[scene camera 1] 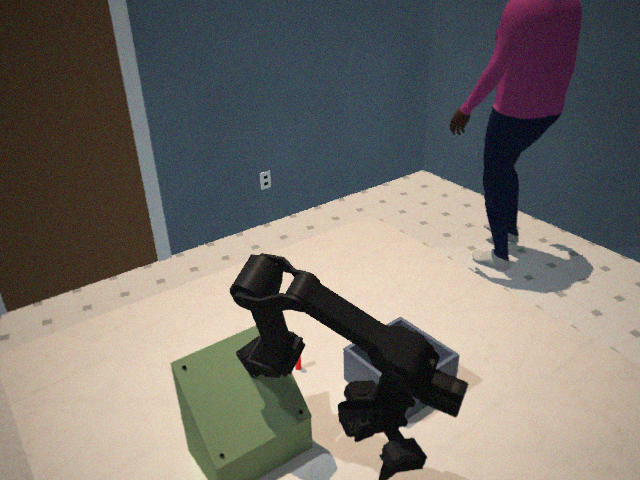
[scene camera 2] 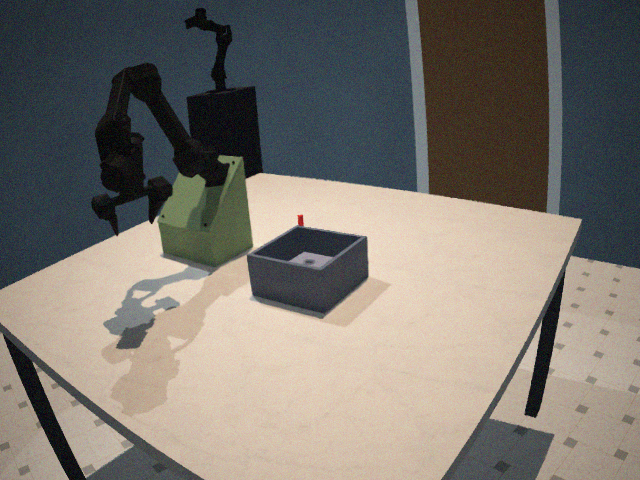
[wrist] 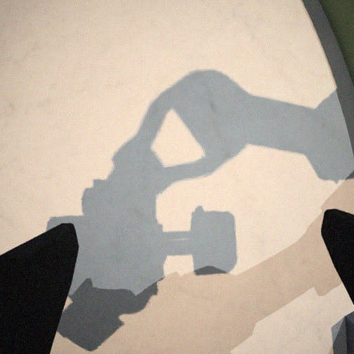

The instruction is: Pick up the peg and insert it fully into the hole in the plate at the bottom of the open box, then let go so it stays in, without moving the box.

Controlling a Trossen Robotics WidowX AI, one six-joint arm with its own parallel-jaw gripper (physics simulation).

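Pixels of known places: gripper, fingertip midpoint: [scene camera 1: 368,460] [scene camera 2: 134,229]; arm's base, link origin: [scene camera 1: 256,356] [scene camera 2: 217,175].
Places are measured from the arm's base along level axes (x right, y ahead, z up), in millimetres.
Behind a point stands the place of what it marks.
Note:
The red peg [scene camera 1: 298,363] @[x -87, y 180, z -186 mm] [scene camera 2: 300,220] @[x -87, y 187, z -139 mm] stands upright on the table behind the box in the scene camera 2 view, its lower part hidden there by the rim. The open grey box [scene camera 1: 357,364] @[x 65, y 232, z -127 mm] [scene camera 2: 289,281] @[x 214, y 328, z -151 mm] stands on the table; a corner of it shows at the lower right of the wrist view. Inside it lies a pale plate [scene camera 2: 310,254] @[x 79, y 305, z -150 mm] with a dark round hole [scene camera 2: 309,261] @[x 109, y 318, z -152 mm]. My gripper [scene camera 2: 134,228] @[x 319, y -9, z -31 mm] [wrist: 203,231] is open and empty, well above the table, apart from box and peg. The peg does not show in the wrist view.
The green wedge-shaped base [scene camera 1: 222,408] @[x 28, y -111, z -44 mm] [scene camera 2: 186,242] @[x 100, y -57, z -156 mm] of my arm stands beside the box. The table [scene camera 2: 413,335] @[x 244, y 608, z -208 mm] carries my arm's shadows. Beyond it stand a black pedestal [scene camera 2: 224,129] with another dark arm [scene camera 2: 221,56], and a person [scene camera 1: 537,67] in a pink top near the wall.

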